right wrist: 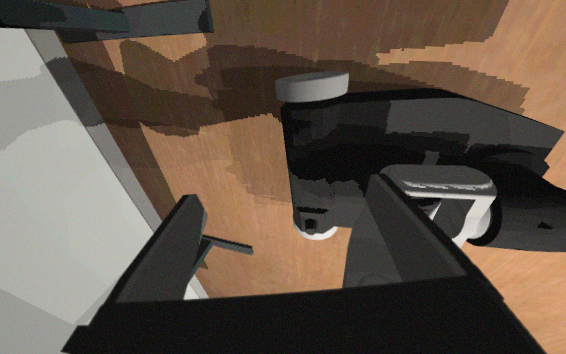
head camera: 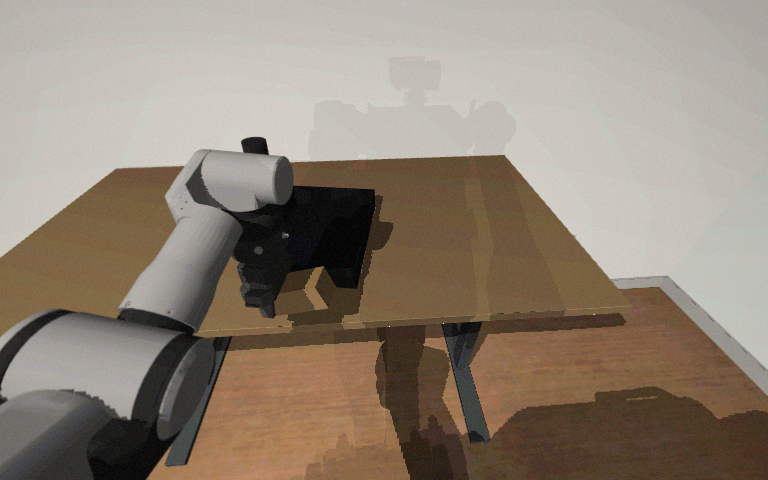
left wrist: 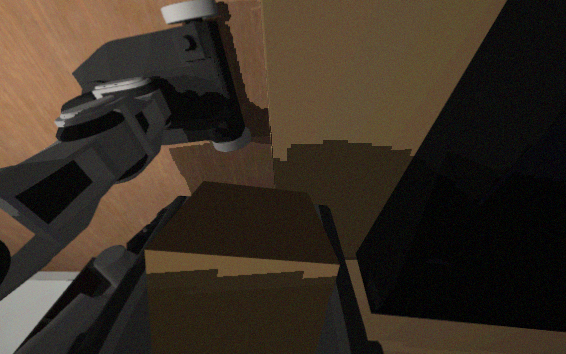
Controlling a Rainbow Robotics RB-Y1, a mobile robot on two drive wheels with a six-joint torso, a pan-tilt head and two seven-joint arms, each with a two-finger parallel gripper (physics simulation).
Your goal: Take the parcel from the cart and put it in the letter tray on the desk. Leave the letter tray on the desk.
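Frame: origin at the robot's base, x right, y ahead, z up, level; metres.
Seen in the pictures: left gripper, between the fingertips: (head camera: 275,303) (left wrist: 254,213); right gripper, between the fingertips: (right wrist: 283,196).
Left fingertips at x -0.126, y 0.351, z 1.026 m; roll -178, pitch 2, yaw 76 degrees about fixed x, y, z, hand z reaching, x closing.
A point is followed by its place in that frame.
My left gripper (head camera: 266,300) @(x -0.126, y 0.351, z 1.026 m) (left wrist: 254,213) @(x -0.126, y 0.351, z 1.026 m) is shut on the brown box-shaped parcel (head camera: 297,297) @(x -0.073, y 0.310, z 1.081 m) (left wrist: 242,225) @(x -0.146, y 0.356, z 1.051 m), which is held over the near part of the desk (head camera: 441,243) @(x 0.275, y 0.540, z 0.950 m) (left wrist: 350,75) @(x -0.164, y 0.411, z 0.950 m). The black letter tray (head camera: 361,240) @(x 0.059, y 0.521, z 1.012 m) (left wrist: 400,225) @(x -0.051, y 0.449, z 0.980 m) is on the desk. In the head view the parcel overlaps the tray's near edge; in the left wrist view it lies left of the tray wall, outside it. Whether the parcel touches the desk I cannot tell. My right gripper (right wrist: 283,196) @(x 0.267, y -0.042, z 0.578 m) is open and empty, above the floor. The cart does not show in these views.
The desk's front edge runs just below the parcel in the head view, with a dark desk leg (head camera: 467,390) under it. A pale wall (head camera: 566,101) @(x 0.920, y 1.040, z 1.138 m) stands behind the desk. The robot's base (left wrist: 150,55) @(x -0.157, y -0.188, z 0.169 m) (right wrist: 340,145) @(x 0.113, y -0.086, z 0.169 m) shows in both wrist views, on the wooden floor (head camera: 294,396) @(x -0.297, y 0.650, z 0.000 m).
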